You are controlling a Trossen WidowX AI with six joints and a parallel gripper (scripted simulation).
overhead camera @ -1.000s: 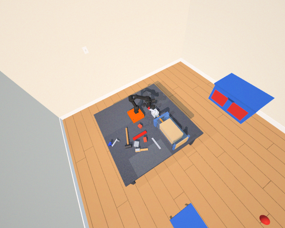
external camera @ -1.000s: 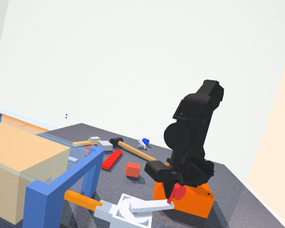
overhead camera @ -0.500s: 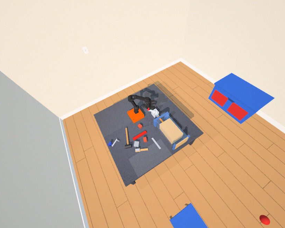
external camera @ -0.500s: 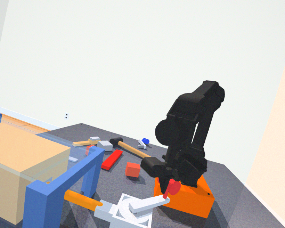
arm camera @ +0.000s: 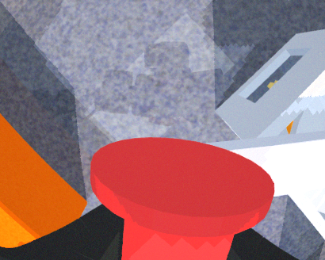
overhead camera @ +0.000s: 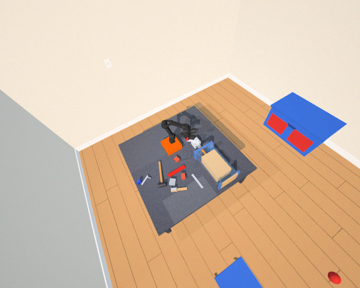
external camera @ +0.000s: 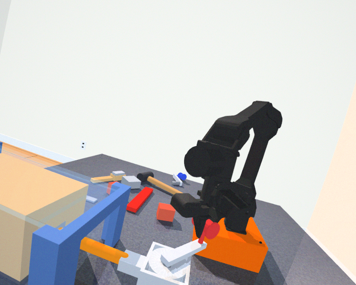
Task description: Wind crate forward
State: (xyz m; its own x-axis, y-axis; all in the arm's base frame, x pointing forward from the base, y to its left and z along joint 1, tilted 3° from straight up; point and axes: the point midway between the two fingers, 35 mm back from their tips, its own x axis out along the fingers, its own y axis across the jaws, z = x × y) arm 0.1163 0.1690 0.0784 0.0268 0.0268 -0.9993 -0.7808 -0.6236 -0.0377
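The winch handle is 30 mm to the left of my gripper tip, 20 mm ahead of it and 10 mm below it. The rest, counted from my gripper tip: blue frame: 220 mm ahead, 80 mm to the left, 10 mm below; then white winch: 80 mm below, 70 mm to the left, 50 mm ahead; then red knob: 20 mm above.
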